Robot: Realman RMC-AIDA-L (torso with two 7-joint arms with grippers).
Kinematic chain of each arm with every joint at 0, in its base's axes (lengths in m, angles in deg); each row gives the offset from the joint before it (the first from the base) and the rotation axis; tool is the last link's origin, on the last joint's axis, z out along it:
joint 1: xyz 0 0 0.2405 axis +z
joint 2: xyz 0 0 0 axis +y
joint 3: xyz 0 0 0.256 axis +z
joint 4: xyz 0 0 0 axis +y
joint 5: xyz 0 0 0.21 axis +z
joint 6: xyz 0 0 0 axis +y
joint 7: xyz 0 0 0.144 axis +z
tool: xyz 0 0 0
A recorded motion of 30 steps. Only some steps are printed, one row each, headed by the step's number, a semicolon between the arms.
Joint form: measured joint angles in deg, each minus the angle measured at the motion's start. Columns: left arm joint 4, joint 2, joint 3, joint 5, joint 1, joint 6, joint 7; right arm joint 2, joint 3, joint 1, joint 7, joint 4, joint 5, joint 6.
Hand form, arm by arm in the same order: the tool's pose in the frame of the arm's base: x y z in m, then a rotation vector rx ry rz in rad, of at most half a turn. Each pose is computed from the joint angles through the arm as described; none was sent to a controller.
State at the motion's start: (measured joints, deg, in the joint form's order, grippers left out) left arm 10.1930 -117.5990 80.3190 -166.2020 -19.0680 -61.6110 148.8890; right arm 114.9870 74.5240 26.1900 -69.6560 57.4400 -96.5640 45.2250
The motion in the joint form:
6: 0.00 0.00 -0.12 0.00 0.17 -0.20 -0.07; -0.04 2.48 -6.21 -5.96 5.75 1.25 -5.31
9: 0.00 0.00 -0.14 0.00 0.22 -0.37 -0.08; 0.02 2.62 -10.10 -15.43 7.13 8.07 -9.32
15: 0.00 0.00 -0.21 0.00 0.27 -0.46 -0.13; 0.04 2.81 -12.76 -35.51 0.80 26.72 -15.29
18: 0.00 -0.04 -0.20 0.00 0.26 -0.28 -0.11; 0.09 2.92 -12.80 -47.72 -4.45 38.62 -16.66
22: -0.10 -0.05 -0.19 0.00 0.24 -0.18 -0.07; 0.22 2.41 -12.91 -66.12 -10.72 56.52 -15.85
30: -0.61 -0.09 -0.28 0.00 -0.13 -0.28 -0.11; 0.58 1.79 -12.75 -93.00 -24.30 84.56 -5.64
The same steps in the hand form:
6: -0.3693 0.3095 0.0045 -1.6466 -0.7757 -0.7306; 0.2003 0.3433 -0.0705 -2.6072 0.5178 0.3221
9: -0.3692 0.3092 0.0047 -1.6459 -0.7744 -0.7329; 0.2084 0.3408 -0.0604 -2.5136 0.4591 0.3814
15: -0.3694 0.3089 0.0050 -1.6440 -0.7749 -0.7345; 0.2444 0.3418 -0.0522 -2.3496 0.4745 0.4014
18: -0.3696 0.3089 0.0045 -1.6442 -0.7773 -0.7320; 0.2660 0.3419 -0.0503 -2.2771 0.4908 0.3882
22: -0.3700 0.3087 0.0041 -1.6447 -0.7795 -0.7290; 0.2880 0.3390 -0.0473 -2.1888 0.4764 0.3856
30: -0.3696 0.3093 0.0031 -1.6462 -0.7828 -0.7298; 0.3291 0.3244 -0.0350 -2.0098 0.4496 0.3956

